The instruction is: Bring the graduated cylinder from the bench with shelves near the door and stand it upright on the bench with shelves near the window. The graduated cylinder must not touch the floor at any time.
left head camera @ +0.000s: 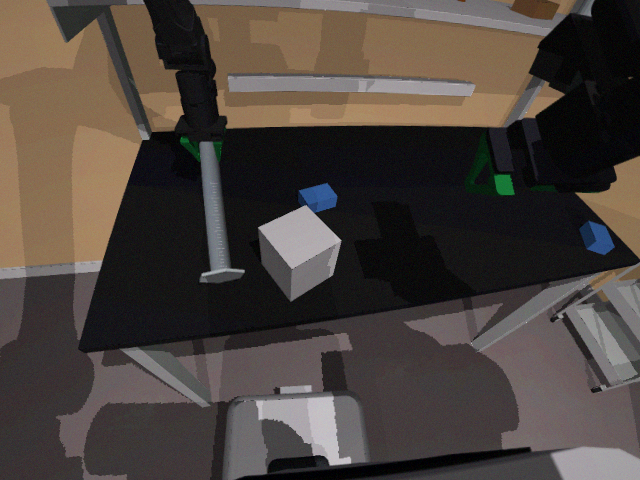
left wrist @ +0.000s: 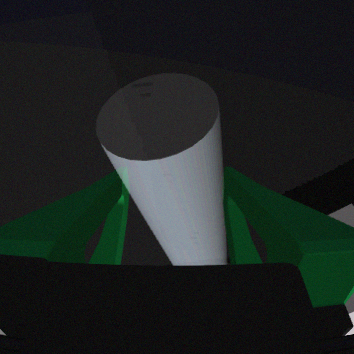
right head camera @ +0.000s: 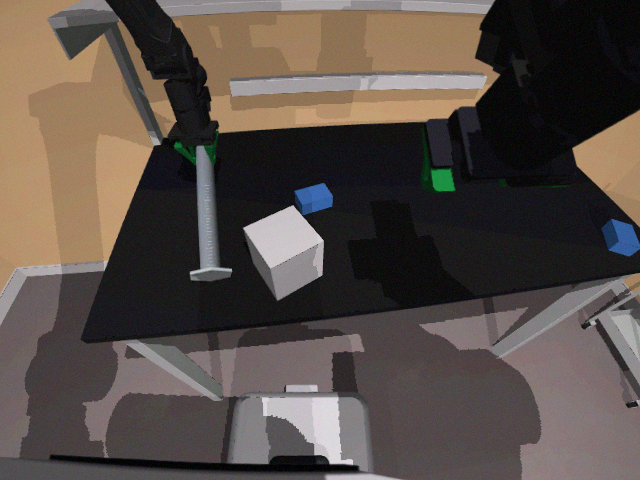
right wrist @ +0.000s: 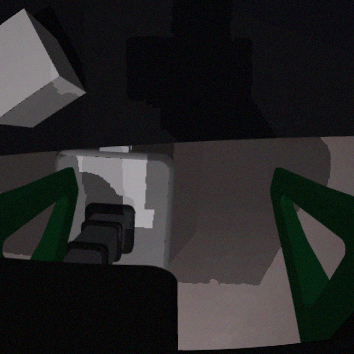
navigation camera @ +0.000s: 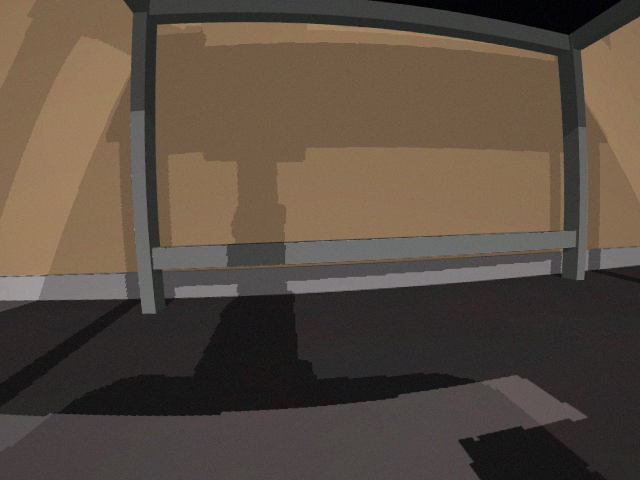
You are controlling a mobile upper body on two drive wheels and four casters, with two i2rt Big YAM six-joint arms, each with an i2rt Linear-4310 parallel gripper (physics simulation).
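Frame: origin at the left arm's base, x ahead, y left, z up, level; metres.
Where they show: left gripper, between the fingertips: (left head camera: 209, 160) (left wrist: 175, 177) (right head camera: 205, 163); right gripper, between the fingertips: (left head camera: 499, 186) (right head camera: 461, 181) (right wrist: 173, 178).
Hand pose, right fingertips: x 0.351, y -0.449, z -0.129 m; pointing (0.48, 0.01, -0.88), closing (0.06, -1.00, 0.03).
Things, the pixels of their centre, and the offset from my right fingertips. Level surfaces: height alone.
- grey graduated cylinder, middle of its body: (left wrist: 201, 261) (left head camera: 214, 205) (right head camera: 207, 207) dz -0.267, dx +0.225, dy +0.427 m
- black bench top, height of its surface: dz -0.367 m
- white box, middle of its body: (right wrist: 26, 74) (left head camera: 298, 253) (right head camera: 285, 253) dz -0.302, dx +0.117, dy +0.238 m
The grey graduated cylinder (left head camera: 214, 217) (right head camera: 207, 222) (left wrist: 175, 200) slants over the black bench top (left head camera: 155, 310) (right head camera: 155, 304), its flat base towards the front edge. My left gripper (left head camera: 207, 149) (right head camera: 203, 153) (left wrist: 175, 177) is shut on the cylinder close to its open end, with a green finger on each side. Whether the base touches the bench top is hard to tell. My right gripper (left head camera: 522, 187) (right head camera: 475, 181) (right wrist: 173, 178) is open and empty above the right part of the bench. Which bench this is cannot be told from the views.
A white box (left head camera: 294, 253) (right head camera: 284, 253) (right wrist: 30, 70) stands right of the cylinder, with a blue block (left head camera: 318, 197) (right head camera: 313, 198) behind it. Another blue block (left head camera: 597, 237) (right head camera: 620, 237) lies near the right edge. A shelf (left head camera: 310, 6) crosses above the bench's back.
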